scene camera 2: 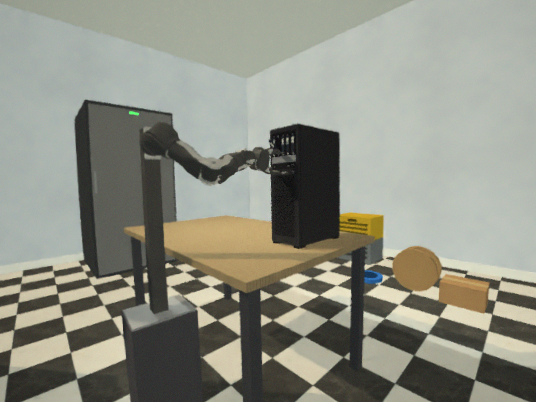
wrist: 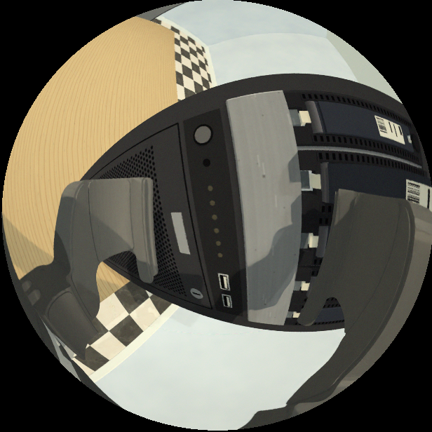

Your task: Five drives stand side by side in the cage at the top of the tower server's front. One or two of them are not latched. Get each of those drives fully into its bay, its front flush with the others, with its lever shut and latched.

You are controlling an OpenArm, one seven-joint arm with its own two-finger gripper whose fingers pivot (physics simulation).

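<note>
The black tower server stands on the table with its drive cage at the top of its front. In the wrist view the topmost drive lies within its bay, lever lying along its front. The second drive has its labelled face reaching further right and closer to the camera, out of line with the first; the finger covers part of it, so its lever's angle is unclear. The other three are mostly hidden behind that finger. My gripper is part open and empty, one finger before the drives, the other before the mesh panel.
A light grey strip crosses the front below the cage. The wooden table carries the tower. A grey cabinet stands behind the arm. A yellow box, a blue ring and brown blocks are on the floor beyond the table.
</note>
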